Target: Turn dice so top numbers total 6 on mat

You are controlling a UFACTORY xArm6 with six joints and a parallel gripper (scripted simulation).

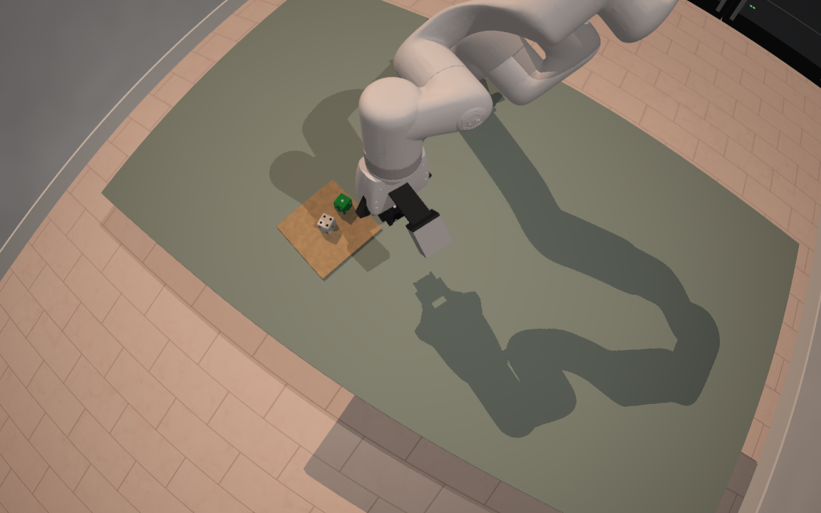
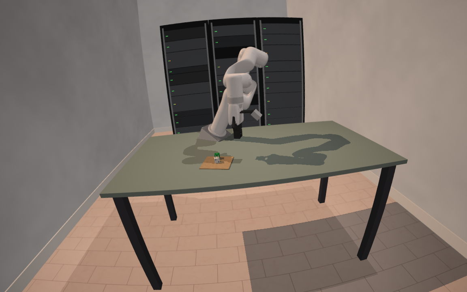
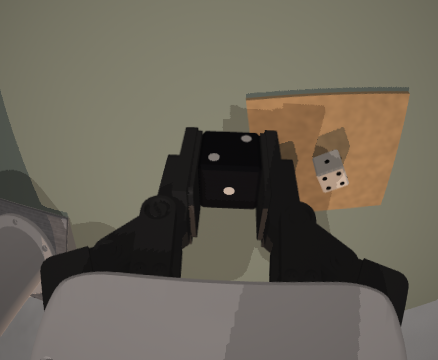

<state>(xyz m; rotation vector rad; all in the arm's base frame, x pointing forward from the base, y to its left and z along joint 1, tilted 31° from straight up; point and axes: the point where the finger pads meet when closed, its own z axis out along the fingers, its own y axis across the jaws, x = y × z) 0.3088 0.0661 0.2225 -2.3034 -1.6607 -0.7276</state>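
Now: the white die 110 mm to the right of my hand, 110 mm below it and 70 mm ahead of it. The rest, counted from my hand: black die: 10 mm below; brown mat: 120 mm below, 110 mm to the right, 70 mm ahead; green die: 110 mm to the right, 110 mm below, 20 mm ahead.
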